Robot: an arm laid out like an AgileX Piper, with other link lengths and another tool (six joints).
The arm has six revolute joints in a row. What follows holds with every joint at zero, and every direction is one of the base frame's. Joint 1 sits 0.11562 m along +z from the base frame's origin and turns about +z. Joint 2 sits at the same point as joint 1 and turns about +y. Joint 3 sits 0.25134 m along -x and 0.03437 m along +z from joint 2 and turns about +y. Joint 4 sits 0.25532 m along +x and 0.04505 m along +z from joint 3 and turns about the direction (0.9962, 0, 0.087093). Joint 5 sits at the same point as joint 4 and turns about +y. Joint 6 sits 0.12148 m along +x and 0.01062 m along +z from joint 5 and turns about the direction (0.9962, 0, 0.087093). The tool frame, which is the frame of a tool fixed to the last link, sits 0.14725 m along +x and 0.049 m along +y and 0.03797 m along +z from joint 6; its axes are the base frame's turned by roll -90.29, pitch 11.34 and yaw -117.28 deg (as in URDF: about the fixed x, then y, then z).
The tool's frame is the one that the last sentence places.
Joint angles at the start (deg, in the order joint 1, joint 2, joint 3, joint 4, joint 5, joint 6):
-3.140, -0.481, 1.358, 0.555, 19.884, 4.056
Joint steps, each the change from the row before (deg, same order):
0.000, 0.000, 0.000, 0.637, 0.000, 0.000
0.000, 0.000, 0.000, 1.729, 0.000, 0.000
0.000, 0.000, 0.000, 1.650, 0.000, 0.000
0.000, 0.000, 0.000, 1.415, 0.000, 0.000
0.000, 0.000, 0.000, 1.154, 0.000, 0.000
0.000, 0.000, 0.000, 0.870, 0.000, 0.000
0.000, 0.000, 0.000, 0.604, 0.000, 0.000
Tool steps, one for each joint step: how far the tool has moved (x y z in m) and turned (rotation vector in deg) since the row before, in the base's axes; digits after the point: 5 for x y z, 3 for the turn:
0.00000, 0.00072, 0.00053, 0.634, -0.035, 0.046
0.00000, 0.00194, 0.00149, 1.722, -0.094, 0.124
-0.00001, 0.00180, 0.00147, 1.643, -0.090, 0.119
-0.00001, 0.00151, 0.00130, 1.409, -0.077, 0.102
-0.00001, 0.00121, 0.00109, 1.149, -0.063, 0.083
-0.00001, 0.00090, 0.00084, 0.866, -0.048, 0.062
-0.00001, 0.00062, 0.00059, 0.602, -0.033, 0.043

